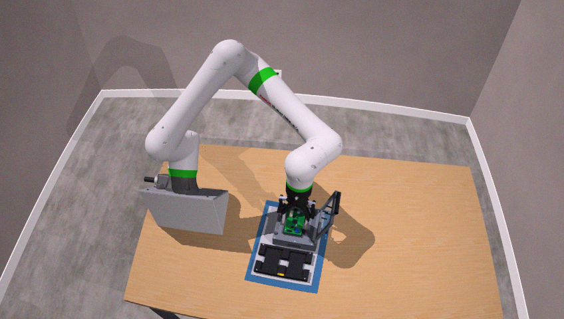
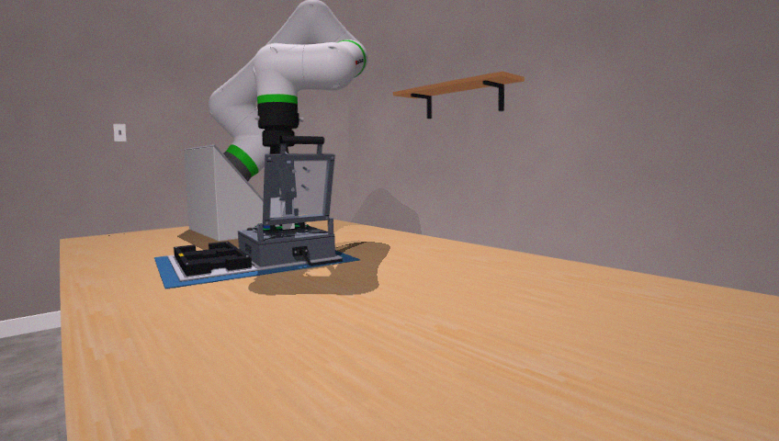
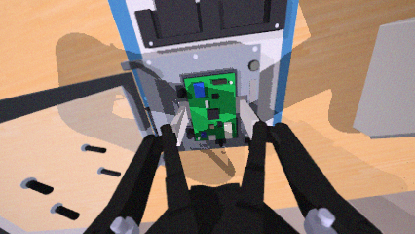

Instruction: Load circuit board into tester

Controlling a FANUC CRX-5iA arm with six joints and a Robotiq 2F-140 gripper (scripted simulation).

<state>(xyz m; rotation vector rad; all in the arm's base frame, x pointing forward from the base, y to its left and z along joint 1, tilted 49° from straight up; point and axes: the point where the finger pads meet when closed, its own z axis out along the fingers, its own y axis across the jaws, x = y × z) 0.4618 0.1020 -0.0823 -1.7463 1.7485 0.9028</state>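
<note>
My hand is 20 mm above the green circuit board. Round my hand: tester lid (120 mm ahead, 10 mm to the right, 90 mm above).
</note>
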